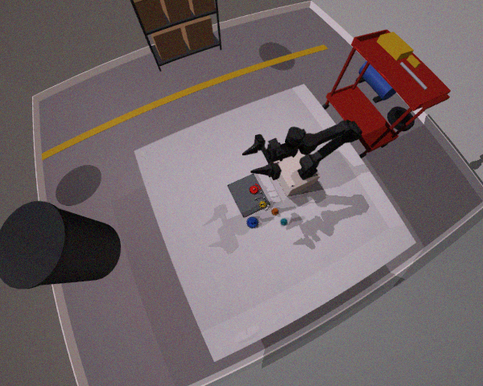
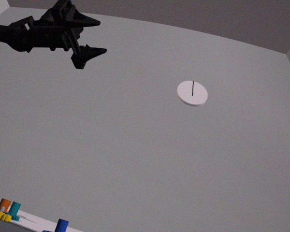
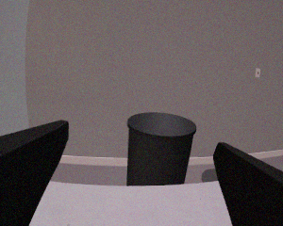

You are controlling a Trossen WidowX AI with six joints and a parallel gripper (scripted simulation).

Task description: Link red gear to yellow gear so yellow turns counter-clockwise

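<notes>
The teal gear is 150 mm behind my gripper tip, 210 mm to the left of it and 420 mm below it. The rest, counted from my gripper tip: yellow gear (80 mm behind, 80 mm to the left, 420 mm below); grey board (20 mm behind, 10 mm to the right, 430 mm below); red gear (60 mm behind, 20 mm to the right, 420 mm below).
</notes>
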